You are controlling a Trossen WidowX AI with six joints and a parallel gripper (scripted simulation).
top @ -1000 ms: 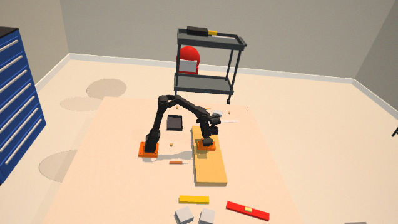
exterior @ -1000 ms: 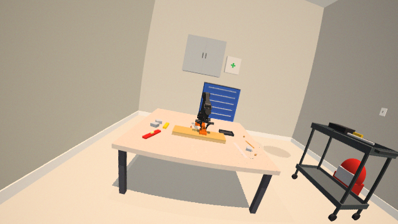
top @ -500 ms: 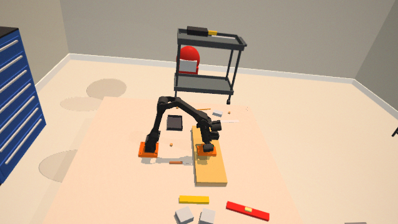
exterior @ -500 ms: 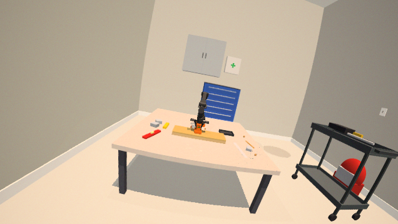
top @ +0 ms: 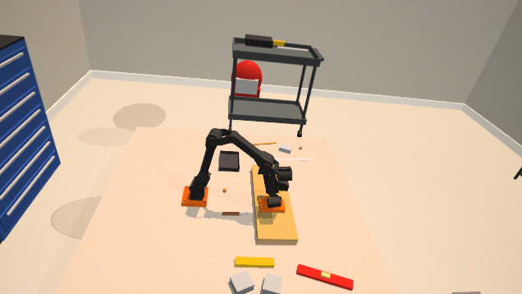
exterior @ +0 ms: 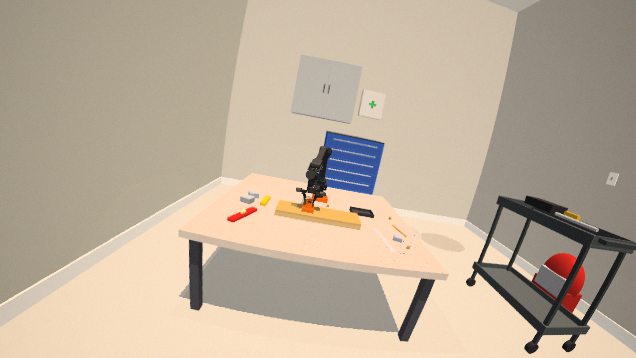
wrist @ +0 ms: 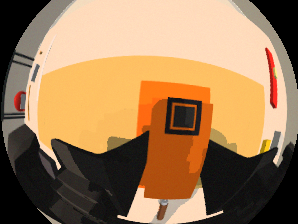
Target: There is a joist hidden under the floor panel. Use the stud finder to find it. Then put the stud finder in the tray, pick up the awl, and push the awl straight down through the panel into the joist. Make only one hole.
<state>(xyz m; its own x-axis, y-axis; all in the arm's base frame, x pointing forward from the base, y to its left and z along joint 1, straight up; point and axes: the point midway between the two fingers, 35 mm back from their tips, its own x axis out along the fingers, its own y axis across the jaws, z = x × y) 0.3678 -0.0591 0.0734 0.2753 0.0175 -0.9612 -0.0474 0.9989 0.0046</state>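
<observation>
The dark tray lies 23 cm behind my gripper tip, 38 cm to the left of it and 5 cm below it. Also, from my gripper tip: yellow bar 9 cm behind, 29 cm to the right, 6 cm below; then awl 17 cm behind, 2 cm to the right, 6 cm below; then stud finder 1 cm ahead, 2 cm above.
</observation>
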